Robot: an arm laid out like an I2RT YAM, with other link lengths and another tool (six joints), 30 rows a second.
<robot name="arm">
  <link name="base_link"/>
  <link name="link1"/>
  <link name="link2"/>
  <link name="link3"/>
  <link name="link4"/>
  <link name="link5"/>
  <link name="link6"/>
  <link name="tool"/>
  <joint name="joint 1" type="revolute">
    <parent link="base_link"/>
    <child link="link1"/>
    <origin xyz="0 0 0.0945"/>
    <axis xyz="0 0 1"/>
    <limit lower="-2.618" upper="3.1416"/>
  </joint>
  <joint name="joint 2" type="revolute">
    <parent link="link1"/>
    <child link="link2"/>
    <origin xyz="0.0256 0.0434 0.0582" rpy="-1.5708 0 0"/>
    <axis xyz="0 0 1"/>
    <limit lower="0" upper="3.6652"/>
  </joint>
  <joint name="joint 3" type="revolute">
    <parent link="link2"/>
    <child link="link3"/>
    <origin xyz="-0.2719 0 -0.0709" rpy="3.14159 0 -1.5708"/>
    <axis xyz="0 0 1"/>
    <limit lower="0" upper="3.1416"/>
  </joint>
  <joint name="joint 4" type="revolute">
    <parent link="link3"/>
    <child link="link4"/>
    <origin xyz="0.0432 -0.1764 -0.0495" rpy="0 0 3.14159"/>
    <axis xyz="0 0 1"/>
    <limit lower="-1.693" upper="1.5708"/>
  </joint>
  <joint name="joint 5" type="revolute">
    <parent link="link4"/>
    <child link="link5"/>
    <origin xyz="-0.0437 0.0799 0.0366" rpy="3.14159 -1.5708 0"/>
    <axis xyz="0 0 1"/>
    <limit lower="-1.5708" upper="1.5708"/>
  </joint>
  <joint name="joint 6" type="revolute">
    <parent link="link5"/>
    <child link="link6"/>
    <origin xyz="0 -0.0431 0.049" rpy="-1.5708 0 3.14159"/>
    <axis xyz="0 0 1"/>
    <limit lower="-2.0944" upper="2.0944"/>
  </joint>
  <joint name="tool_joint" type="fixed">
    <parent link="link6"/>
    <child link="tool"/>
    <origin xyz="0.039 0.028 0.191" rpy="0.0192 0 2.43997"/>
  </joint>
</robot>
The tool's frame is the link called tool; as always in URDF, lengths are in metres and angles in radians.
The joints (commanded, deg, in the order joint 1, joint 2, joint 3, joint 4, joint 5, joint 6), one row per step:
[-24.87, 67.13, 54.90, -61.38, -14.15, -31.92]
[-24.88, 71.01, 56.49, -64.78, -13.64, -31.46]
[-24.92, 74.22, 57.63, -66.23, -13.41, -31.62]
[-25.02, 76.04, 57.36, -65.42, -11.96, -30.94]
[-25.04, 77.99, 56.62, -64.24, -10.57, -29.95]
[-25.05, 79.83, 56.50, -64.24, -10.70, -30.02]
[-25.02, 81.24, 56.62, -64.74, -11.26, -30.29]
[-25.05, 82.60, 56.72, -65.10, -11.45, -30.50]
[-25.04, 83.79, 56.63, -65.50, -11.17, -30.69]
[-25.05, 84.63, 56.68, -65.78, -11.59, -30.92]
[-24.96, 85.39, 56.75, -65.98, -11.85, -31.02]
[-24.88, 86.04, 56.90, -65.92, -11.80, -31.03]
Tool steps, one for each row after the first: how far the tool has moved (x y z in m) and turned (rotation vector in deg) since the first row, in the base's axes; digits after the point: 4 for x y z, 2 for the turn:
[-0.0106, 0.0027, -0.0082, 2.08, 5.43, -0.56]
[-0.0143, 0.0034, -0.0133, 3.30, 8.70, -0.49]
[-0.0147, -0.0029, -0.0208, 2.73, 10.54, -1.51]
[-0.0159, -0.0084, -0.0301, 2.36, 12.60, -2.71]
[-0.0181, -0.0068, -0.0350, 3.24, 14.33, -2.58]
[-0.0206, -0.0031, -0.0372, 4.41, 15.71, -2.16]
[-0.0231, -0.0013, -0.0399, 5.19, 17.08, -1.92]
[-0.0274, -0.0004, -0.0433, 5.58, 18.70, -1.72]
[-0.0288, 0.0021, -0.0443, 6.36, 19.47, -1.44]
[-0.0299, 0.0039, -0.0453, 6.93, 20.17, -1.20]
[-0.0297, 0.0038, -0.0465, 7.05, 20.59, -1.11]

